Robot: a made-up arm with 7 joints.
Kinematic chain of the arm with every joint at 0, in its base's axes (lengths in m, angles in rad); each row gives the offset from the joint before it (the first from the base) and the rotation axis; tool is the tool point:
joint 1: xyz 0 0 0.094 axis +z
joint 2: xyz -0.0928 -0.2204 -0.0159 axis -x
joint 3: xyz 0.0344 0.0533 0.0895 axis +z
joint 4: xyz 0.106 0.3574 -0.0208 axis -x
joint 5: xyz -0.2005 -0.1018 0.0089 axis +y
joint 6: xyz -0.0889 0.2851 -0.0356 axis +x
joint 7: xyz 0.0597 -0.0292 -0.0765 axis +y
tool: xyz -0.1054 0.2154 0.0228
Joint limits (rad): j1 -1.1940..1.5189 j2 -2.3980..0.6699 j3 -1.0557..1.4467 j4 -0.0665..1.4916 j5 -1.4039..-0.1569 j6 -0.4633..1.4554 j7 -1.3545..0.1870
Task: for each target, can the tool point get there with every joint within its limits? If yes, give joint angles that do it. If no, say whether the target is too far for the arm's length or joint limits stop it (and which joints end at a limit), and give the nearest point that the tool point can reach.
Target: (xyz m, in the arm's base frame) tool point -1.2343 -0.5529 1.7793
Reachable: no: too far | nearest point -0.6447 -0.2888 0.8034 | short by 1.170 m
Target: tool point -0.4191 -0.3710 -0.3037
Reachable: yes | joints 0.8057 0.2121 0.7439 1.0311 -0.5208 0.8798 -1.1894
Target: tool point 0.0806 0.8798 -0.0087
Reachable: no: joint limits stop it (at a limit: joint 1, joint 4, joint 5, joint 7) | nearest point 0.0497 0.7733 0.0008 | short by 0.111 m
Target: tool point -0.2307 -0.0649 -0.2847
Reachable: yes | joints 0.5298 0.1119 0.4007 1.1931 -0.9454 -0.1663 -0.2577
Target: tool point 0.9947 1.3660 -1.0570
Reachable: no: too far | nearest point 0.2742 0.5205 -0.3673 | short by 1.308 m
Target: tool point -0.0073 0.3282 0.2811
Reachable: yes | joints -0.2287 -0.9893 -0.0921 0.9370 -0.8201 -0.0924 -0.5767
